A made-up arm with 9 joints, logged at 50 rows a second.
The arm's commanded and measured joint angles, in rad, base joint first. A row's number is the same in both.
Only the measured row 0 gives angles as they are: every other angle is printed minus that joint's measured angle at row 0.
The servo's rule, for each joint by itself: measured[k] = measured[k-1] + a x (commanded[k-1-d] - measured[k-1]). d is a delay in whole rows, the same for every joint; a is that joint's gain. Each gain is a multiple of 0.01, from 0.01 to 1. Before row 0 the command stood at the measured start. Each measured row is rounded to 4 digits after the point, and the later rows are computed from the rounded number. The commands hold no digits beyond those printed.
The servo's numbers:
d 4
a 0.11 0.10 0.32 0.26 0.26 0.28 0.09 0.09 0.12
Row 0, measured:
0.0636, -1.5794, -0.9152, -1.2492, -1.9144, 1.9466, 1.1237, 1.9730, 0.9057
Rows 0 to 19, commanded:
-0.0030, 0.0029, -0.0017, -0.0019, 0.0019, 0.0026, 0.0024, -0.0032, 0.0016
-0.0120, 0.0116, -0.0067, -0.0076, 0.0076, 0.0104, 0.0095, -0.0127, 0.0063
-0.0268, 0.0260, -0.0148, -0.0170, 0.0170, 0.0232, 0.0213, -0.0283, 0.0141
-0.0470, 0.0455, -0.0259, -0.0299, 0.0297, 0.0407, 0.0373, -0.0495, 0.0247
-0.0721, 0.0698, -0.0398, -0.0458, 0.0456, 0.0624, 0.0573, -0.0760, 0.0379
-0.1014, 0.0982, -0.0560, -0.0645, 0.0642, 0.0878, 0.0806, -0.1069, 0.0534
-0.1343, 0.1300, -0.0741, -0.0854, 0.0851, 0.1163, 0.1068, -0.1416, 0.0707
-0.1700, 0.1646, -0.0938, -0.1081, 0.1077, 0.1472, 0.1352, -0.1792, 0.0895
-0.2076, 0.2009, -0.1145, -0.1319, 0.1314, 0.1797, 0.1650, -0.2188, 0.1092
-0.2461, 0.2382, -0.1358, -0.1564, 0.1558, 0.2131, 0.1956, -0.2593, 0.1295
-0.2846, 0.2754, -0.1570, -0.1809, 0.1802, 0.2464, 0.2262, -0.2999, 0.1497
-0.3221, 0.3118, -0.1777, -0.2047, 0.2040, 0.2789, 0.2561, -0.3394, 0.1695
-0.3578, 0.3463, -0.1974, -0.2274, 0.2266, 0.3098, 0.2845, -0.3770, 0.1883
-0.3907, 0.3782, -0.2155, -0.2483, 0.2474, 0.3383, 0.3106, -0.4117, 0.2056
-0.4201, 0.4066, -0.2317, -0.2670, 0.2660, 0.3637, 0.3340, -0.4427, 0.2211
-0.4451, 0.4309, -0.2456, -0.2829, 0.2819, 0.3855, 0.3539, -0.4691, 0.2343
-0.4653, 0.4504, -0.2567, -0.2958, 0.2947, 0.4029, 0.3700, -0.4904, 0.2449
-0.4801, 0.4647, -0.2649, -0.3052, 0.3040, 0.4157, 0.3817, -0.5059, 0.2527
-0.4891, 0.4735, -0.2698, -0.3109, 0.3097, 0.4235, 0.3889, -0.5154, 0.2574
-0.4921, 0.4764, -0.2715, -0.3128, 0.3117, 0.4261, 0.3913, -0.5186, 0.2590
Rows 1 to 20, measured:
0.0000, 0.0000, 0.0000, 0.0000, 0.0000, 0.0000, 0.0000, 0.0000, 0.0000
0.0000, 0.0000, 0.0000, 0.0000, 0.0000, 0.0000, 0.0000, 0.0000, 0.0000
0.0000, 0.0000, 0.0000, 0.0000, 0.0000, 0.0000, 0.0000, 0.0000, 0.0000
0.0000, 0.0000, 0.0000, 0.0000, 0.0000, 0.0000, 0.0000, 0.0000, 0.0000
-0.0003, 0.0003, -0.0005, -0.0005, 0.0005, 0.0007, 0.0002, -0.0003, 0.0002
-0.0016, 0.0014, -0.0025, -0.0023, 0.0023, 0.0034, 0.0010, -0.0014, 0.0009
-0.0044, 0.0039, -0.0064, -0.0061, 0.0061, 0.0089, 0.0028, -0.0038, 0.0025
-0.0091, 0.0081, -0.0126, -0.0123, 0.0122, 0.0178, 0.0059, -0.0079, 0.0052
-0.0160, 0.0143, -0.0213, -0.0210, 0.0209, 0.0303, 0.0105, -0.0140, 0.0091
-0.0254, 0.0227, -0.0324, -0.0323, 0.0322, 0.0464, 0.0168, -0.0224, 0.0144
-0.0374, 0.0334, -0.0457, -0.0461, 0.0460, 0.0660, 0.0249, -0.0331, 0.0212
-0.0520, 0.0465, -0.0611, -0.0622, 0.0620, 0.0887, 0.0348, -0.0462, 0.0294
-0.0691, 0.0619, -0.0782, -0.0803, 0.0800, 0.1142, 0.0465, -0.0617, 0.0390
-0.0886, 0.0795, -0.0966, -0.1001, 0.0997, 0.1419, 0.0599, -0.0795, 0.0499
-0.1102, 0.0991, -0.1159, -0.1211, 0.1206, 0.1712, 0.0749, -0.0993, 0.0619
-0.1335, 0.1204, -0.1357, -0.1428, 0.1423, 0.2014, 0.0912, -0.1209, 0.0748
-0.1582, 0.1430, -0.1554, -0.1648, 0.1642, 0.2318, 0.1086, -0.1439, 0.0884
-0.1838, 0.1665, -0.1746, -0.1865, 0.1858, 0.2616, 0.1268, -0.1680, 0.1025
-0.2098, 0.1905, -0.1929, -0.2074, 0.2067, 0.2902, 0.1454, -0.1927, 0.1167
-0.2357, 0.2145, -0.2098, -0.2270, 0.2263, 0.3169, 0.1642, -0.2176, 0.1308

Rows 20 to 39, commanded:
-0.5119, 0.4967, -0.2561, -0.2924, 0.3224, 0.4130, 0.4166, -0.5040, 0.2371
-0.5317, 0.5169, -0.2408, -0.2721, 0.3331, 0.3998, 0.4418, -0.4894, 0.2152
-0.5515, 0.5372, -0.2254, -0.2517, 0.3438, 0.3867, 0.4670, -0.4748, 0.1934
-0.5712, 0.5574, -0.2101, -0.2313, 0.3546, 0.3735, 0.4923, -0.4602, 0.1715
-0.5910, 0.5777, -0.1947, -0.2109, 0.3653, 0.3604, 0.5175, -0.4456, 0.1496
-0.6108, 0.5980, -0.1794, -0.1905, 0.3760, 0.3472, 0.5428, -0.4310, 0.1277
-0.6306, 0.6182, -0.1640, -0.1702, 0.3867, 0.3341, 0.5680, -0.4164, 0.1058
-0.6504, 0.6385, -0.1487, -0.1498, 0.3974, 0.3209, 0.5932, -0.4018, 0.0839
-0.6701, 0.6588, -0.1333, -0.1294, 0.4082, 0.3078, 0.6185, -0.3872, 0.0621
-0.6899, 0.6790, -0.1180, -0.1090, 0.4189, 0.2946, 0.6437, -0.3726, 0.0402
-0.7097, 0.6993, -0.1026, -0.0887, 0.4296, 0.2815, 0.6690, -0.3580, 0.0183
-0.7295, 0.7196, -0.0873, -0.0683, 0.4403, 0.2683, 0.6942, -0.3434, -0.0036
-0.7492, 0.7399, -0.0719, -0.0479, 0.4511, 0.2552, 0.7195, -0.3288, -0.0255
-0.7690, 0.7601, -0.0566, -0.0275, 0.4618, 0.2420, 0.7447, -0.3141, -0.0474
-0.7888, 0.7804, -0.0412, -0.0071, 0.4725, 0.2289, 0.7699, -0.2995, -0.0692
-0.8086, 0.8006, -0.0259, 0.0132, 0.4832, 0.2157, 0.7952, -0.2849, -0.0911
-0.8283, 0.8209, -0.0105, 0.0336, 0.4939, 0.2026, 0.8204, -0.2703, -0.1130
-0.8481, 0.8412, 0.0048, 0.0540, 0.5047, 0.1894, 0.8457, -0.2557, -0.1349
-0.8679, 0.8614, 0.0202, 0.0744, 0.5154, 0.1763, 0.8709, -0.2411, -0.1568
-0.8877, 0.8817, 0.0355, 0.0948, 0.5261, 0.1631, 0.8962, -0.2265, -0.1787
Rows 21 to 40, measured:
-0.2610, 0.2381, -0.2248, -0.2449, 0.2441, 0.3410, 0.1827, -0.2422, 0.1445
-0.2851, 0.2608, -0.2376, -0.2606, 0.2597, 0.3619, 0.2006, -0.2659, 0.1575
-0.3075, 0.2821, -0.2479, -0.2737, 0.2727, 0.3791, 0.2175, -0.2884, 0.1695
-0.3278, 0.3015, -0.2555, -0.2839, 0.2828, 0.3923, 0.2331, -0.3091, 0.1802
-0.3481, 0.3210, -0.2557, -0.2861, 0.2931, 0.3981, 0.2496, -0.3266, 0.1870
-0.3683, 0.3406, -0.2509, -0.2825, 0.3035, 0.3986, 0.2669, -0.3413, 0.1904
-0.3885, 0.3603, -0.2427, -0.2745, 0.3140, 0.3953, 0.2849, -0.3533, 0.1908
-0.4086, 0.3800, -0.2323, -0.2633, 0.3246, 0.3892, 0.3036, -0.3629, 0.1885
-0.4287, 0.3998, -0.2203, -0.2497, 0.3352, 0.3811, 0.3229, -0.3703, 0.1838
-0.4487, 0.4196, -0.2072, -0.2343, 0.3458, 0.3716, 0.3427, -0.3758, 0.1771
-0.4687, 0.4395, -0.1934, -0.2176, 0.3564, 0.3611, 0.3630, -0.3795, 0.1685
-0.4887, 0.4594, -0.1791, -0.2000, 0.3671, 0.3498, 0.3837, -0.3815, 0.1583
-0.5087, 0.4793, -0.1644, -0.1816, 0.3778, 0.3380, 0.4048, -0.3820, 0.1468
-0.5286, 0.4993, -0.1496, -0.1627, 0.3885, 0.3258, 0.4263, -0.3812, 0.1340
-0.5485, 0.5193, -0.1346, -0.1435, 0.3992, 0.3134, 0.4481, -0.3791, 0.1201
-0.5684, 0.5393, -0.1195, -0.1239, 0.4099, 0.3008, 0.4702, -0.3759, 0.1053
-0.5883, 0.5594, -0.1043, -0.1041, 0.4206, 0.2880, 0.4926, -0.3717, 0.0896
-0.6082, 0.5795, -0.0890, -0.0842, 0.4313, 0.2751, 0.5153, -0.3665, 0.0732
-0.6281, 0.5996, -0.0737, -0.0642, 0.4420, 0.2622, 0.5382, -0.3605, 0.0561
-0.6480, 0.6197, -0.0584, -0.0441, 0.4527, 0.2492, 0.5613, -0.3537, 0.0384

